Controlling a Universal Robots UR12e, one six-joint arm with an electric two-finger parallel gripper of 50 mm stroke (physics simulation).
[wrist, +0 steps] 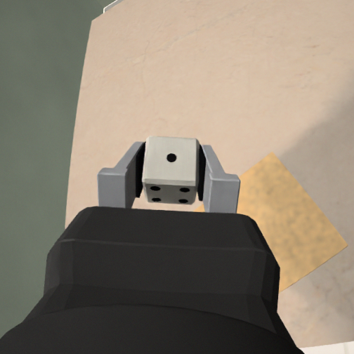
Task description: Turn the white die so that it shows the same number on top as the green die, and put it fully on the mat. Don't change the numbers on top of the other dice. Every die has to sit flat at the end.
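Note:
The white die [171,167] is between the two fingers of my gripper [171,160], which is shut on it. The face turned most to the camera shows one pip; the face below it, nearer the gripper body, shows four pips. The mat [300,235], a yellow-orange speckled square, lies on the table at the right, partly hidden behind the right finger and the gripper body. The die is to the left of most of the visible mat. The green die does not show in this view.
The beige stone-like table top [150,90] has its edge along the left, with a dark green floor [30,125] beyond it. A shadow lies across the table at the right. A thin white-edged item shows at the top left and a pale strip at the bottom right.

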